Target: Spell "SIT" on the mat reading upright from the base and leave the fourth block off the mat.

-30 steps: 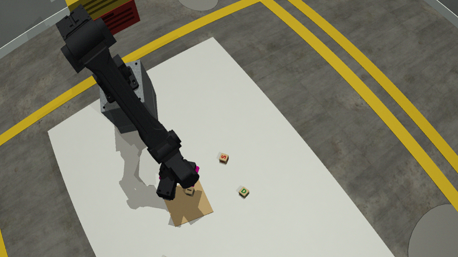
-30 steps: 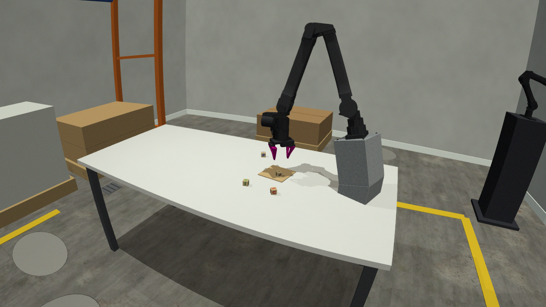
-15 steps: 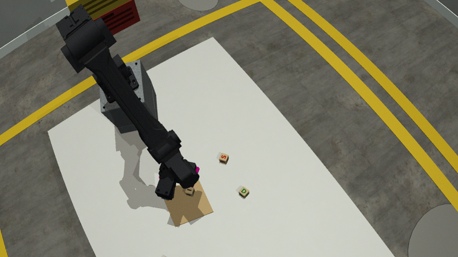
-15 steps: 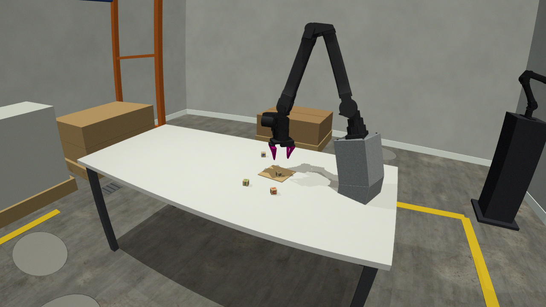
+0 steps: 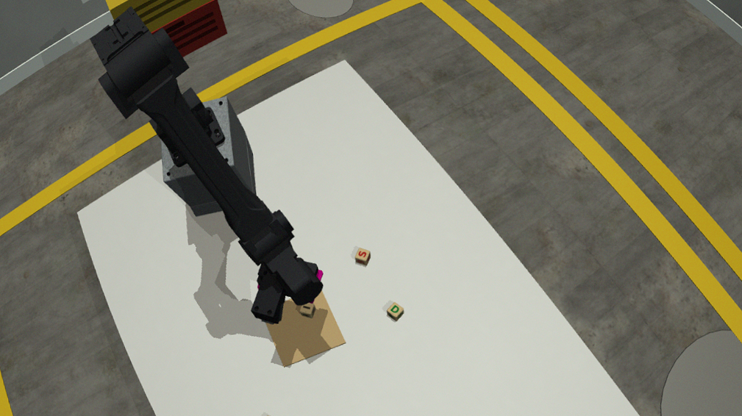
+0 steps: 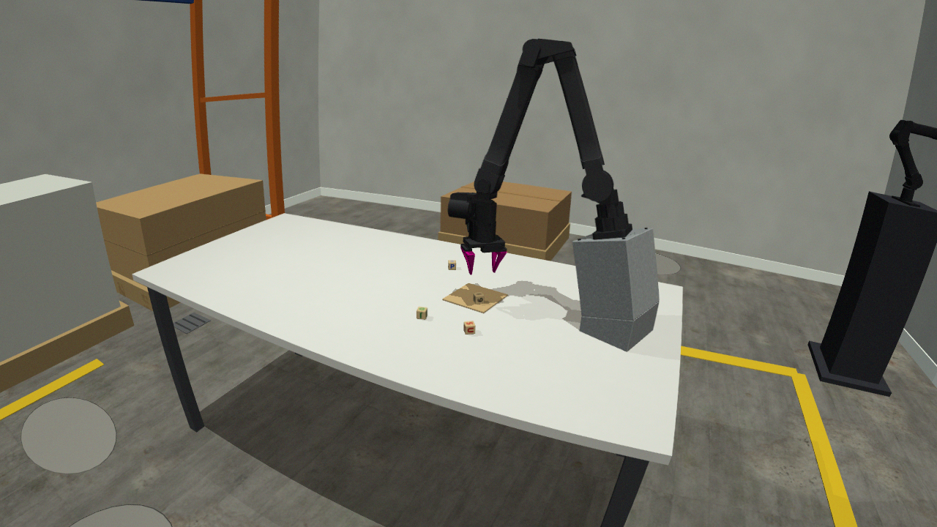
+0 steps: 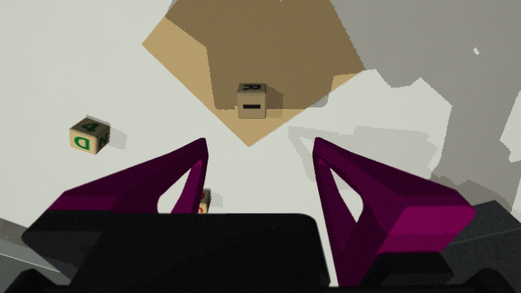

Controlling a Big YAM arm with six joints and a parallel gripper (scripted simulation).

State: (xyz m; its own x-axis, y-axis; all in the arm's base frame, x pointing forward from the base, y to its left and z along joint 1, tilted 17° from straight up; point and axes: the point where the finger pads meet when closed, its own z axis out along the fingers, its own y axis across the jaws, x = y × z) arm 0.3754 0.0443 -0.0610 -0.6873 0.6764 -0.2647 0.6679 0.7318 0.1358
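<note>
Right now my hand is 8 cm above the I block and 1 cm to the right of it. Round my hand: S block 17 cm to the left, 9 cm below, 5 cm behind; then D block 16 cm to the left, 10 cm ahead, 9 cm below; then tan mat 10 cm below, 3 cm ahead, 2 cm to the right.
</note>
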